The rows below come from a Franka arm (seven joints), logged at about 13 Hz.
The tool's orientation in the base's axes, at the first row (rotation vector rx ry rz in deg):
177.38, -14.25, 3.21
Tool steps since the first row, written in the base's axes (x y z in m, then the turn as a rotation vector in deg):
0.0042, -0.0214, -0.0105, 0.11, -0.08, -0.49
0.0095, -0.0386, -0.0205, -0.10, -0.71, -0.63
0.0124, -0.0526, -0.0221, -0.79, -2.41, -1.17
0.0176, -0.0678, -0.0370, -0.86, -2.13, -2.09
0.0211, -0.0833, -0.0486, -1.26, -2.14, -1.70
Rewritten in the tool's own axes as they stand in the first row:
0.0071, 0.0201, 0.0114, 0.10, 0.05, 0.50
0.0147, 0.0359, 0.0223, -0.01, 0.70, 0.65
0.0197, 0.0492, 0.0245, -0.44, 2.47, 1.23
0.0267, 0.0629, 0.0401, -0.59, 2.17, 2.14
0.0322, 0.0772, 0.0524, -0.97, 2.26, 1.74

